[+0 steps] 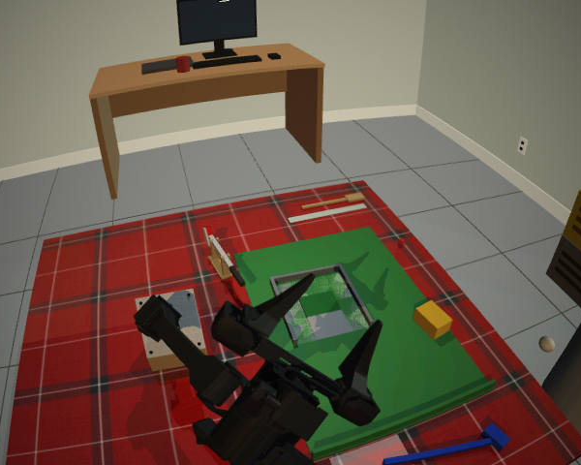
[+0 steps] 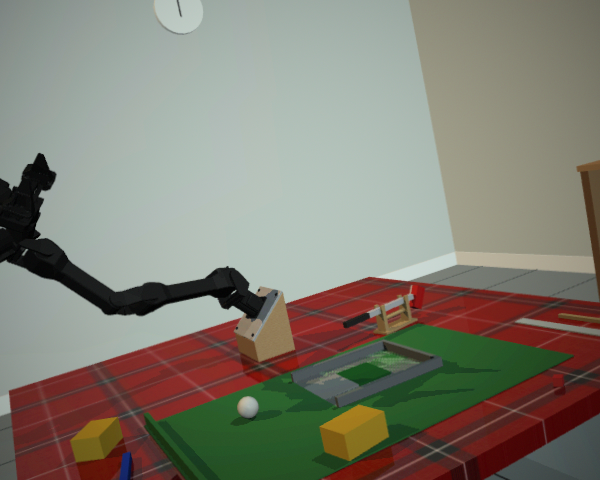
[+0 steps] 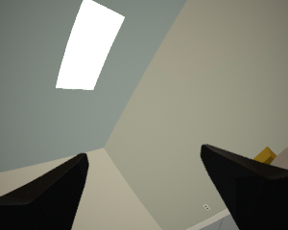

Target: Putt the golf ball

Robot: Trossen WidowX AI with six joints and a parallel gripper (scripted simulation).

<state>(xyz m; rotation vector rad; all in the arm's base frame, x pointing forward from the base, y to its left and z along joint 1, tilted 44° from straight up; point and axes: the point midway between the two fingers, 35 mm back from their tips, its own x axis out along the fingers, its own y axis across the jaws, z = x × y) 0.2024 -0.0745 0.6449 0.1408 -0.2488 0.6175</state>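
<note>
The red putter lies 76 cm to the left of my gripper tip, 52 cm below it and 3 cm ahead of it. The rest, counted from my gripper tip: white golf ball (55 cm below, 24 cm to the left, 20 cm ahead); blue mallet (56 cm below, 30 cm ahead, 4 cm to the right); green mat (57 cm below, 43 cm to the left, 29 cm ahead).
</note>
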